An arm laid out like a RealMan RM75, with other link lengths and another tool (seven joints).
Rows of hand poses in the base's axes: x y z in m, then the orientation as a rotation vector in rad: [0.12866 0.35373 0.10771 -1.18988 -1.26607 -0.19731]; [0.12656 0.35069 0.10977 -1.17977 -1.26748 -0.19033]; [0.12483 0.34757 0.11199 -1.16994 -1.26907 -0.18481]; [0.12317 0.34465 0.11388 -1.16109 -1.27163 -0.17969]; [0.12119 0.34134 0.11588 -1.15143 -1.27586 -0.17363]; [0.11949 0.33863 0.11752 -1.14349 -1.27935 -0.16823]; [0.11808 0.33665 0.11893 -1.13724 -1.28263 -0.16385]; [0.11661 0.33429 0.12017 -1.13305 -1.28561 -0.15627]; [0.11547 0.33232 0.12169 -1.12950 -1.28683 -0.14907]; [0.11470 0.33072 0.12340 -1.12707 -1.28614 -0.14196]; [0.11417 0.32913 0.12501 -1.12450 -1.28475 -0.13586]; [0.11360 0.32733 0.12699 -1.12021 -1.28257 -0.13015]
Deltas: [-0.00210 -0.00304 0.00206 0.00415 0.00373 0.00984]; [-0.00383 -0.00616 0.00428 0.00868 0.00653 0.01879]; [-0.00549 -0.00908 0.00617 0.01235 0.00822 0.02742]; [-0.00747 -0.01239 0.00817 0.01569 0.00913 0.03772]; [-0.00917 -0.01510 0.00981 0.01823 0.01005 0.04643]; [-0.01058 -0.01708 0.01122 0.01999 0.01039 0.05359]; [-0.01205 -0.01944 0.01246 0.01879 0.01227 0.06137]; [-0.01319 -0.02141 0.01398 0.01779 0.01527 0.06787]; [-0.01396 -0.02301 0.01569 0.01654 0.01960 0.07292]; [-0.01449 -0.02460 0.01730 0.01606 0.02401 0.07719]; [-0.01506 -0.02640 0.01928 0.01730 0.02909 0.08182]
